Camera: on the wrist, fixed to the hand. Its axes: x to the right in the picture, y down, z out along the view.
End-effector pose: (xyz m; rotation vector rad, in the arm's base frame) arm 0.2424 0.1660 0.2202 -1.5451 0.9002 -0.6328
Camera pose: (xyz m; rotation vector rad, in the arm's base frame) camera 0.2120 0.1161 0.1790 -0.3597 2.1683 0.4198
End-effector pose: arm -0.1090 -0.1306 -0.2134 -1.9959 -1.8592 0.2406
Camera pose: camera -0.0450 -0.1124 -0.1872 -2.8730 0.3805 0.0111
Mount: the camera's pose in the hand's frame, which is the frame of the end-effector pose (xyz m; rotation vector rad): 0.0281 0.0475 -0.0455 -0.2203 0.4307 1.6827
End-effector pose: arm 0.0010 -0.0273 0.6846 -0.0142 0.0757 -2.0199
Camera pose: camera 0.0295 -0.0710 0.6357 0.2600 0.4195 -0.3009
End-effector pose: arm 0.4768 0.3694 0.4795 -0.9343 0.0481 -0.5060
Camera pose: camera 0.5088 0.3458 0.4200 -0.6866 1.1874 0.8960
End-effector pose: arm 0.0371 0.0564 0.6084 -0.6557 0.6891 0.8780
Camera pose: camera -0.0022 0.0579 0.5487 -0.3307 1.5852 2.4091
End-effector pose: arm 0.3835 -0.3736 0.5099 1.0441 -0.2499 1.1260
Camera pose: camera 0.3425 -0.3186 0.5301 0.1547 -0.9612 2.6718
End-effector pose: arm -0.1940 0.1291 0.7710 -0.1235 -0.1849 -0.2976
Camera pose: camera -0.1459 0.1596 0.7278 -0.3806 0.4072 1.3329
